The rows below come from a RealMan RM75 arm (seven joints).
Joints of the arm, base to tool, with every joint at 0 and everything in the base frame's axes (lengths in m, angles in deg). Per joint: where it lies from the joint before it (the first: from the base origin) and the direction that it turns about. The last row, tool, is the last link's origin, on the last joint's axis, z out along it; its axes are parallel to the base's.
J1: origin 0 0 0.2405 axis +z
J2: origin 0 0 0 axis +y
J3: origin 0 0 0.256 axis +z
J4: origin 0 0 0 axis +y
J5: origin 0 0 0.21 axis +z
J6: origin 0 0 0 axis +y
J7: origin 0 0 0.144 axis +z
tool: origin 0 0 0
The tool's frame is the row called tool.
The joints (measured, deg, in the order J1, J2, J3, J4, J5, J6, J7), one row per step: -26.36 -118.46 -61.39 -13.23 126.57 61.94 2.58; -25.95 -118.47 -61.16 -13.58 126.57 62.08 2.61; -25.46 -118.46 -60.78 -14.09 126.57 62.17 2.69; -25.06 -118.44 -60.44 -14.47 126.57 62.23 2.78; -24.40 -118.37 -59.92 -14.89 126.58 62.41 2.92; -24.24 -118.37 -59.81 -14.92 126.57 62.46 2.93; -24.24 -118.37 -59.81 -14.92 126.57 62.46 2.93; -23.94 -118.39 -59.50 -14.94 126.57 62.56 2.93; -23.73 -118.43 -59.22 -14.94 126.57 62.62 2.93; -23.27 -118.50 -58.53 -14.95 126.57 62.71 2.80; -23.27 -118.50 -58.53 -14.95 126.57 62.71 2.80; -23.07 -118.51 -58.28 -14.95 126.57 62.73 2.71; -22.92 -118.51 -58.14 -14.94 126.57 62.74 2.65; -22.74 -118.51 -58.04 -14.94 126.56 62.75 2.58; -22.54 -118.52 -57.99 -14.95 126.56 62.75 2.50; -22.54 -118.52 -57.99 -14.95 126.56 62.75 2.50
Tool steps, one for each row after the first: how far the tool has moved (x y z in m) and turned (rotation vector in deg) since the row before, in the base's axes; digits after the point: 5 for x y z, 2 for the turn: -0.00034 -0.00178 -0.00068 -0.03 -0.09 -0.06; -0.00004 -0.00192 -0.00112 -0.15 -0.07 -0.14; -0.00021 -0.00165 -0.00091 -0.16 0.00 -0.08; -0.00128 -0.00311 -0.00084 -0.20 0.15 -0.02; -0.00060 -0.00093 -0.00022 -0.04 0.03 0.06; 0.00000 0.00000 0.00000 0.00 0.00 0.00; -0.00102 -0.00189 -0.00084 -0.18 0.09 0.07; -0.00060 -0.00142 -0.00097 -0.20 0.07 0.03; -0.00128 -0.00310 -0.00227 -0.52 0.05 0.05; 0.00000 0.00000 0.00000 0.00 0.00 0.00; -0.00075 -0.00131 -0.00072 -0.19 -0.01 0.06; -0.00071 -0.00097 -0.00036 -0.11 0.00 0.08; -0.00091 -0.00112 -0.00024 -0.07 -0.04 0.12; -0.00102 -0.00122 -0.00022 -0.04 -0.08 0.16; 0.00000 0.00000 0.00000 0.00 0.00 0.00
